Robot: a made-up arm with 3 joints.
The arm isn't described. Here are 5 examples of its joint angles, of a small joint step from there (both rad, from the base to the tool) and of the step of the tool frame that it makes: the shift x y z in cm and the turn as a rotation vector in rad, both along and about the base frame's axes.
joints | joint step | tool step
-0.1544 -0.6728 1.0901 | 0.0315 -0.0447 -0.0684 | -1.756 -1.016 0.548 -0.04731 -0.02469 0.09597
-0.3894 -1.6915 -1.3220 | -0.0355 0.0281 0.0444 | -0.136 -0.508 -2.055 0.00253 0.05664 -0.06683
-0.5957 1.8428 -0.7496 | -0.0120 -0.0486 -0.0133 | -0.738 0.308 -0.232 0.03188 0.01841 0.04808
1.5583 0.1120 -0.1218 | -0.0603 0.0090 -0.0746 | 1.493 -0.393 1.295 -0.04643 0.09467 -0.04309
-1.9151 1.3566 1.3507 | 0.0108 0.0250 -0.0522 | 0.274 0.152 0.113 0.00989 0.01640 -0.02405
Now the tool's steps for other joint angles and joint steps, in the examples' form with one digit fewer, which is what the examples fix.
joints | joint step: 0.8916 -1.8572 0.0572 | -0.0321 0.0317 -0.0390
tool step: 1.34 0.03 -0.03 -0.0036 0.0082 -0.0147
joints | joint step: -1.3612 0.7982 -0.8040 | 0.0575 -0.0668 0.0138
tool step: 0.70 -0.40 2.96 0.0540 -0.0661 0.0268
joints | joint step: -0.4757 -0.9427 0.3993 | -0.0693 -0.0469 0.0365
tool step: 1.05 -0.51 -2.29 0.0280 0.0737 0.0051
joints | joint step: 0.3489 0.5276 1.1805 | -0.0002 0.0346 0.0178
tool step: 0.52 -0.25 0.41 0.0258 -0.0118 -0.0400
